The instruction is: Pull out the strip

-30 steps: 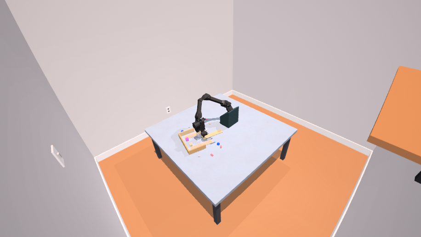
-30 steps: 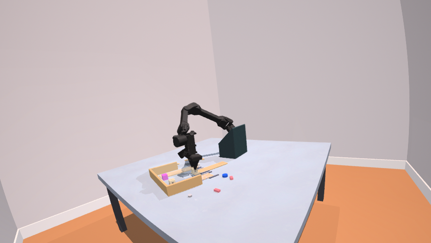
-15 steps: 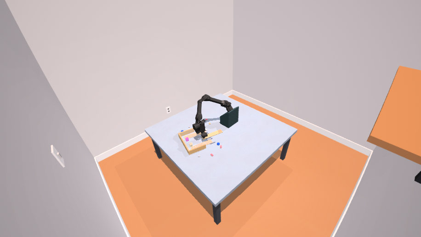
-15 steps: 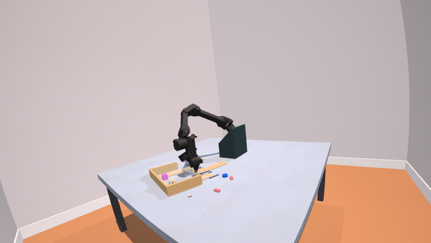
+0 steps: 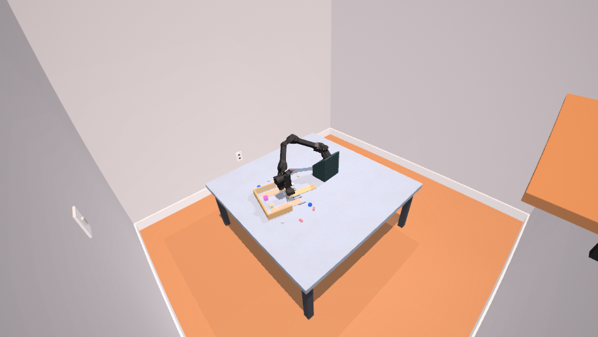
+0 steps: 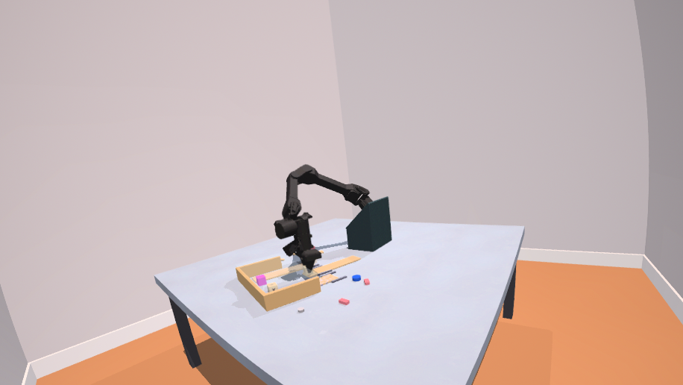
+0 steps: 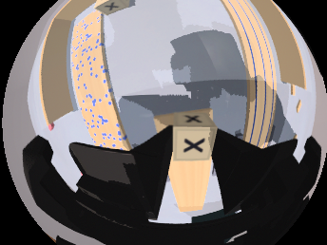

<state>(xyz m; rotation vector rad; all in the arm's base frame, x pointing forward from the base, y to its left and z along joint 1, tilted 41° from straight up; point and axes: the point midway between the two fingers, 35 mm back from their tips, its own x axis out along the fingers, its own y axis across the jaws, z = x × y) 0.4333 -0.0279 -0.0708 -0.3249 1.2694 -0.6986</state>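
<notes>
My gripper tip is now 11 cm past the strip, 2 cm to the right of it and 1 cm above it.
</notes>
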